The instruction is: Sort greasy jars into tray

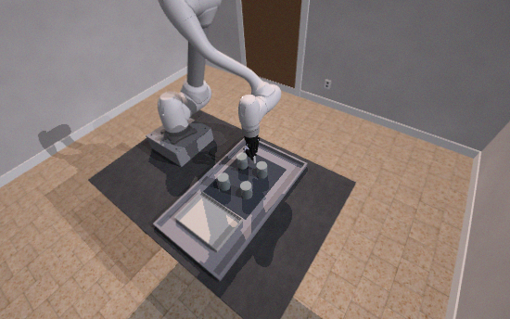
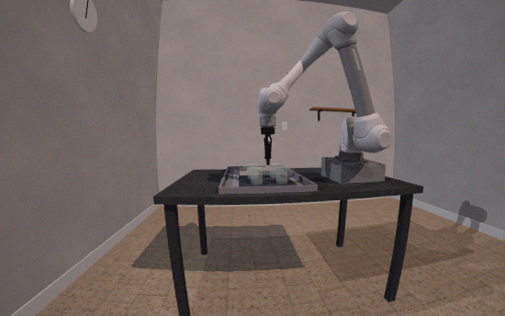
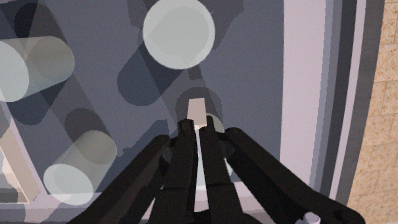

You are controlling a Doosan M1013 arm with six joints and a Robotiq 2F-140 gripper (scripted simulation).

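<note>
The dark drying mat lies 20 mm ahead of my hand, 80 mm to the right of it and 100 mm below it. Also, from my hand: tray 90 mm ahead, 400 mm to the right, 100 mm below.
</note>
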